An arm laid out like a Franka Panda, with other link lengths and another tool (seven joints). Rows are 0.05 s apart.
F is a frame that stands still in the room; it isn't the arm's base.
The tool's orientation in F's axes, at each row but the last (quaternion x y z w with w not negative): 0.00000, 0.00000, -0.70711, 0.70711; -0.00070, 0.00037, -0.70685, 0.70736; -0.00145, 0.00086, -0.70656, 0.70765; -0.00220, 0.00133, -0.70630, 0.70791; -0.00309, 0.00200, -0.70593, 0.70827; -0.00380, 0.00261, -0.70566, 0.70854; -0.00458, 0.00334, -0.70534, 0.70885; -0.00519, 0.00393, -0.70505, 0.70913; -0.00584, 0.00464, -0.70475, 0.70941
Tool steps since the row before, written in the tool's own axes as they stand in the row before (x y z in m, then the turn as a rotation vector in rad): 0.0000, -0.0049, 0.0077, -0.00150, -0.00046, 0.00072; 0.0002, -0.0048, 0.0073, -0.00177, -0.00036, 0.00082; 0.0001, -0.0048, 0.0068, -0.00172, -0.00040, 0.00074; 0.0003, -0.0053, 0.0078, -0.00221, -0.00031, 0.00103; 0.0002, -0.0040, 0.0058, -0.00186, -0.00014, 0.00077; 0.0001, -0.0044, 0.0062, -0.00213, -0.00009, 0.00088; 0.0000, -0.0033, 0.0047, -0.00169, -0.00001, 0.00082; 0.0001, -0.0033, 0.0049, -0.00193, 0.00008, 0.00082; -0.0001, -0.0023, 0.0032, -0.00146, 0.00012, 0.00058
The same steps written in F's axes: -0.0049, 0.0000, 0.0077, -0.00046, 0.00150, 0.00072; -0.0048, -0.0002, 0.0073, -0.00036, 0.00177, 0.00082; -0.0048, -0.0001, 0.0068, -0.00040, 0.00172, 0.00074; -0.0053, -0.0003, 0.0078, -0.00031, 0.00221, 0.00103; -0.0040, -0.0002, 0.0058, -0.00014, 0.00186, 0.00077; -0.0043, -0.0001, 0.0062, -0.00009, 0.00213, 0.00088; -0.0032, 0.0000, 0.0047, -0.00001, 0.00169, 0.00082; -0.0032, -0.0001, 0.0049, 0.00008, 0.00193, 0.00082; -0.0023, 0.0001, 0.0032, 0.00012, 0.00146, 0.00058
